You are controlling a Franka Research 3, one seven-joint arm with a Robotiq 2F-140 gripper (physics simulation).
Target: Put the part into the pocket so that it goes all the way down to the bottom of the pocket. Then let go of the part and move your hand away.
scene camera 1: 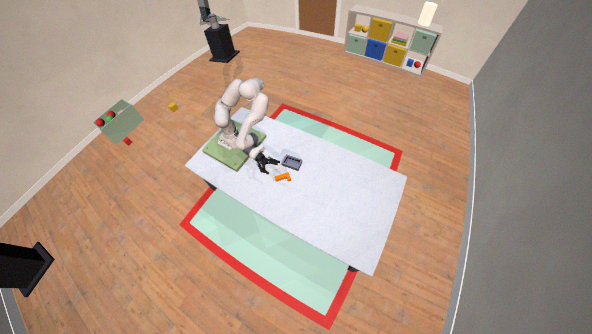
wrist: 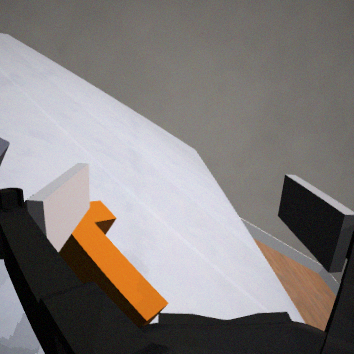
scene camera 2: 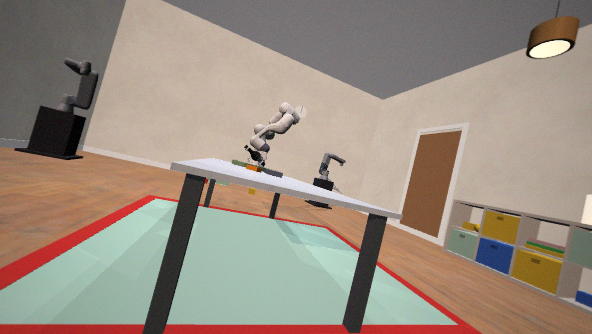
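Observation:
The orange L-shaped part [scene camera 1: 282,177] [scene camera 2: 253,168] [wrist: 120,272] rests on the white table, outside the pocket and apart from it. The pocket is a small grey open-topped tray [scene camera 1: 291,167] [scene camera 2: 273,173] on the table, beside the part; a corner of it shows at the left edge of the wrist view. My gripper [scene camera 1: 273,167] [wrist: 187,190] is wide open and empty, low over the table beside the part. In the wrist view one fingertip pad overlaps the part's short-leg end, and the finger hides some of its side; whether they touch is unclear.
The white table [scene camera 1: 340,200] [scene camera 2: 300,189] carries the arm's green base plate [scene camera 1: 220,155] behind the gripper. The pocket's walls stand up from the table close to the gripper. A shelf unit and two dark pedestals stand away from the table.

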